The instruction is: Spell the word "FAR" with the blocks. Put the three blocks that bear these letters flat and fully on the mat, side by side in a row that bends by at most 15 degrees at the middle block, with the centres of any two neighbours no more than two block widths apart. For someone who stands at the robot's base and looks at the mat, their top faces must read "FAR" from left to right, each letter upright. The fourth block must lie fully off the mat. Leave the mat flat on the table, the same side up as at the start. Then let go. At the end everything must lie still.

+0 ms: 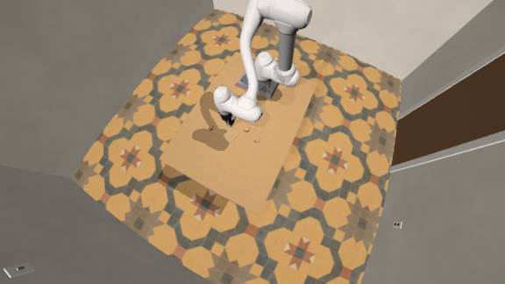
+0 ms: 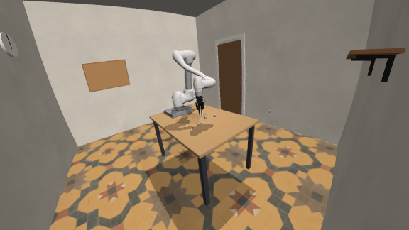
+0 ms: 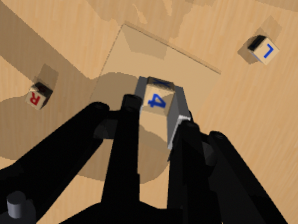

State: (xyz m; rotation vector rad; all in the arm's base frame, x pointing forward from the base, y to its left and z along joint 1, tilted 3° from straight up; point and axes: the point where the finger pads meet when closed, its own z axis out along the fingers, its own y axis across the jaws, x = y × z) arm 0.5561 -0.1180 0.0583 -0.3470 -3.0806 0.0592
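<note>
The tan mat is 30 mm ahead of my hand, 10 mm to the right of it and 130 mm below it. Round my hand: R block (40 mm ahead, 160 mm to the right, 120 mm below).
</note>
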